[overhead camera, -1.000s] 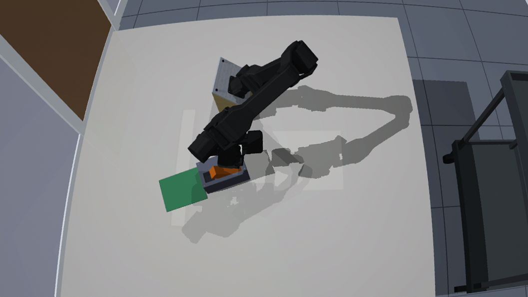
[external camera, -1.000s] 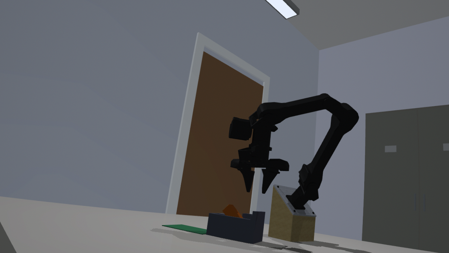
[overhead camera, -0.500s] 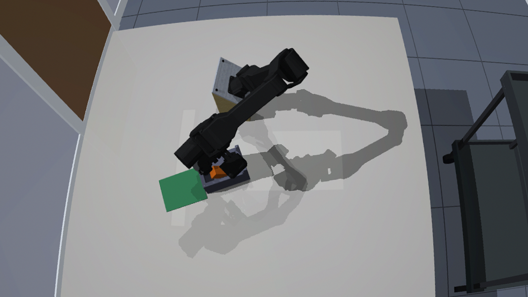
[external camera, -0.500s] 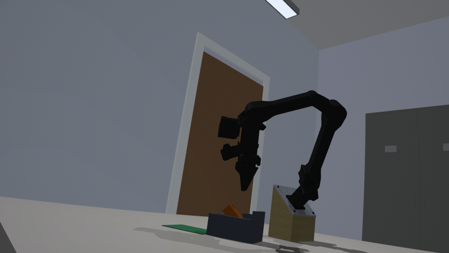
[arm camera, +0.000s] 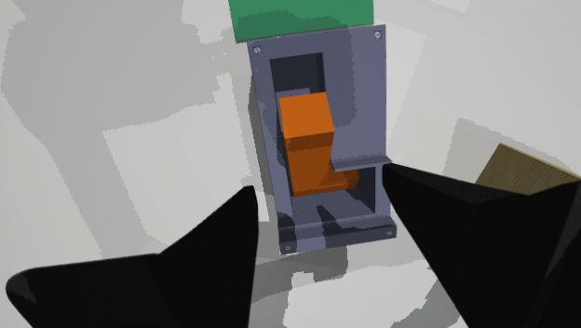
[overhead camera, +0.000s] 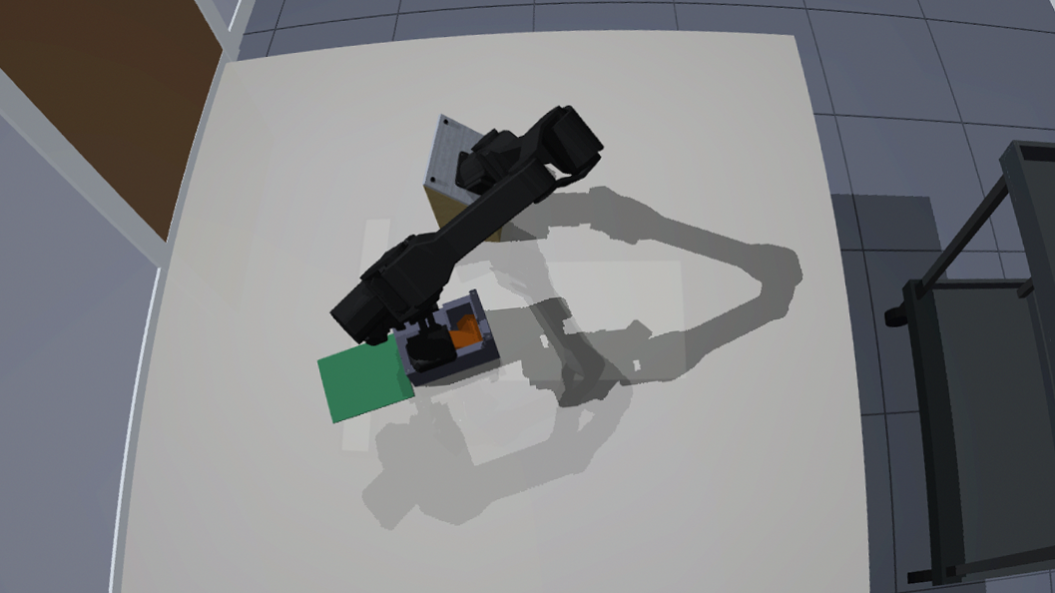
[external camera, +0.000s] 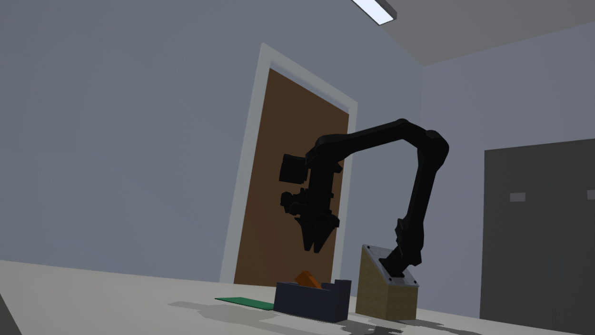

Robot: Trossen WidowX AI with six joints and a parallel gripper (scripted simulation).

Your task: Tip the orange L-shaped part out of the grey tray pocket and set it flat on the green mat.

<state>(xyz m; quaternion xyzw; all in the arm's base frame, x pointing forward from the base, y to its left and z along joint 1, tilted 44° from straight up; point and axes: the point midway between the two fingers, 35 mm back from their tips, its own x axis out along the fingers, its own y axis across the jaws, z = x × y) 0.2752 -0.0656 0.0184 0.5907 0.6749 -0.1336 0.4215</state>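
The orange L-shaped part is 3 cm behind my gripper tip, 2 cm to the left of it and 10 cm below it. Round my gripper tip: green mat: 4 cm ahead, 14 cm to the right, 16 cm below.
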